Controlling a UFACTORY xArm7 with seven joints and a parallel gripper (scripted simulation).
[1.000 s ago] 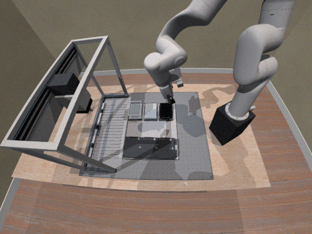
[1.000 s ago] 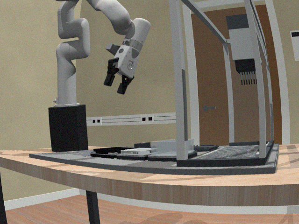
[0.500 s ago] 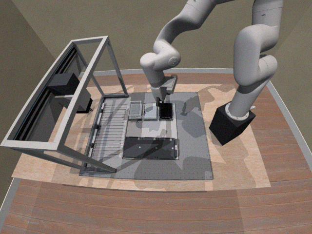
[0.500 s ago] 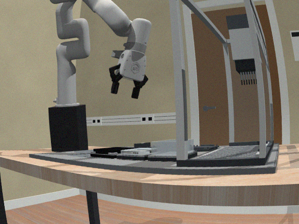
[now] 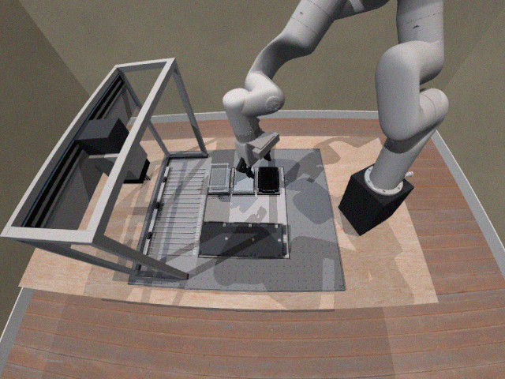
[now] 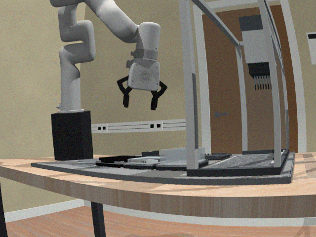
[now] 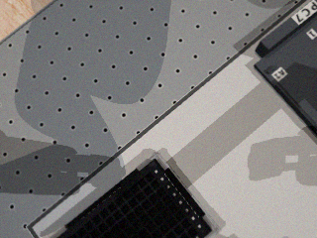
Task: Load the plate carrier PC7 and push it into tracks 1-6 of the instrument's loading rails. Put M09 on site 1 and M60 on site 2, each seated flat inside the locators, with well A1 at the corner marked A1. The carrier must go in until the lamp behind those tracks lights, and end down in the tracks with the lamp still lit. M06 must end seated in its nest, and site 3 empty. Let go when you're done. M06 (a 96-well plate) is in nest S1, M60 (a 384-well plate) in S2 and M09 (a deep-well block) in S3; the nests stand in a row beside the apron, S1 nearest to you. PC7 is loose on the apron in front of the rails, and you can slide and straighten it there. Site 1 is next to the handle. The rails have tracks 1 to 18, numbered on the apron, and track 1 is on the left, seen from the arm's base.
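The 384-well plate M60 lies 6 cm ahead of my hand, 7 cm to the right of it and 17 cm below it. The rest, counted from my hand: nest S2: 6 cm ahead, 7 cm to the right, 18 cm below; then black plate m06: 5 cm behind, 5 cm to the right, 17 cm below; then deep-well block M09: 17 cm ahead, 9 cm to the right, 16 cm below.
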